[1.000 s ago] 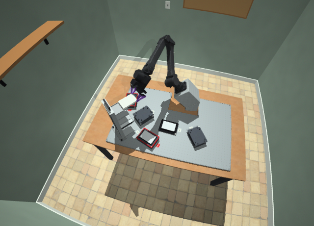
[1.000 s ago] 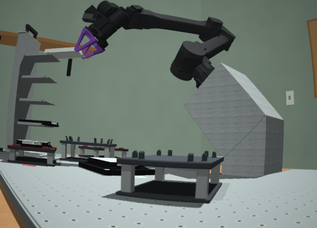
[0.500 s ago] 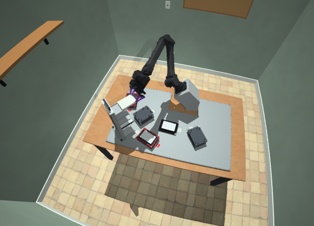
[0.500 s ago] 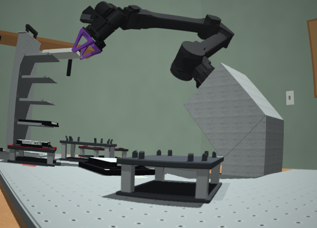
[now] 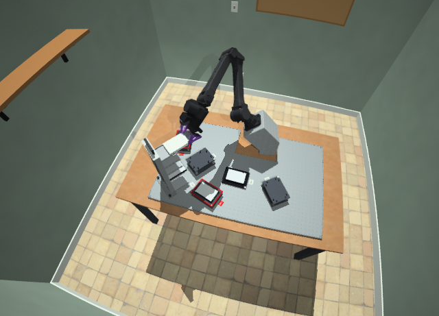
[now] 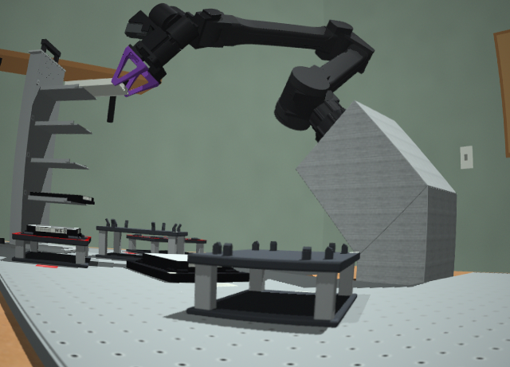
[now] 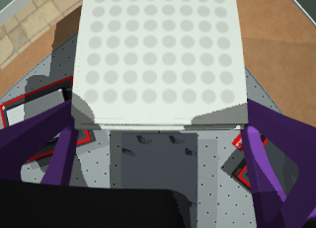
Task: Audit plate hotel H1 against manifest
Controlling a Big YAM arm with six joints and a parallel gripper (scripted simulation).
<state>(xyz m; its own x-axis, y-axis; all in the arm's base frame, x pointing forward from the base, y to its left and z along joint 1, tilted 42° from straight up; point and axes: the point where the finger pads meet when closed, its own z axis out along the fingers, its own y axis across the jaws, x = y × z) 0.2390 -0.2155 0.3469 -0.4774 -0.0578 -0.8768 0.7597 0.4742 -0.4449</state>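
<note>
My hand is 40 mm short of the white well plate and 50 mm to the left of it. Also, from my hand: H1 deck label: 120 mm ahead, 10 mm to the left, 350 mm below; plate hotel H1: 130 mm ahead, 150 mm to the right, 140 mm below; regrip nest: 50 mm behind, 50 mm to the left, 290 mm below.
</note>
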